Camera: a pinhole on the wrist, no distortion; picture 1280 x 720 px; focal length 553.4 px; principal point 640.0 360.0 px. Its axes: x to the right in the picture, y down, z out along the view. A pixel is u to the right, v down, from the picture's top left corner.
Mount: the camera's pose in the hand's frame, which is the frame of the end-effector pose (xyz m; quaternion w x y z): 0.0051 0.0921 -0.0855 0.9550 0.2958 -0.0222 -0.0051
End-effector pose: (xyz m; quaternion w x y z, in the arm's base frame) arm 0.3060 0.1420 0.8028 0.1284 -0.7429 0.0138 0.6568
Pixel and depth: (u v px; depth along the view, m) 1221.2 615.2 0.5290
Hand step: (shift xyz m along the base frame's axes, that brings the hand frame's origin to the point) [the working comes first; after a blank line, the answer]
In the camera's frame: 0.5556 0.2439 0.5290

-0.4194 0.2034 -0.5743
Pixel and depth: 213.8 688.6 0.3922
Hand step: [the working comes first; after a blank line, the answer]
In the camera's frame: -0.3021 0.2329 0.3922

-0.4038 -0.0394 0.2595
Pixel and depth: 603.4 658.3 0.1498
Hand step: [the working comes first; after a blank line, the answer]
In the camera's frame: -0.0099 0.0807 0.1498

-0.0966 -0.0562 -0.0099
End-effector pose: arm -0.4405 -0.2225 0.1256 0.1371 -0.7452 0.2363 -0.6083
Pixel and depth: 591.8 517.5 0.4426
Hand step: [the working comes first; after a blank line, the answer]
In the camera's frame: -0.0385 0.1260 0.4426

0.3408 0.0441 -0.0969
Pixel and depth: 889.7 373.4 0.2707
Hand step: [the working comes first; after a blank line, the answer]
In the camera's frame: 0.1221 0.0066 0.2707

0.1697 -0.0222 0.0928
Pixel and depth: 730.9 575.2 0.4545
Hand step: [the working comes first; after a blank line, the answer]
In the camera's frame: 0.0747 0.1767 0.4545

0.3931 -0.0455 -0.0279
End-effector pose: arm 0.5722 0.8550 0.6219 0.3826 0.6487 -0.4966 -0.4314
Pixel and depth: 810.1 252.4 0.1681
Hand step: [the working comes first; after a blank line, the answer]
In the camera's frame: 0.0517 -0.0327 0.1681

-0.0180 -0.0438 -0.0497
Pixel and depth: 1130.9 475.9 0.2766
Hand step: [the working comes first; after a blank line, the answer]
In the camera's frame: 0.2454 0.0579 0.2766

-0.1349 -0.2393 -0.1249
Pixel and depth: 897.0 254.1 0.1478
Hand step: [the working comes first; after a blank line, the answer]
In the camera's frame: 0.0686 -0.0283 0.1478

-0.0075 -0.0634 -0.0348
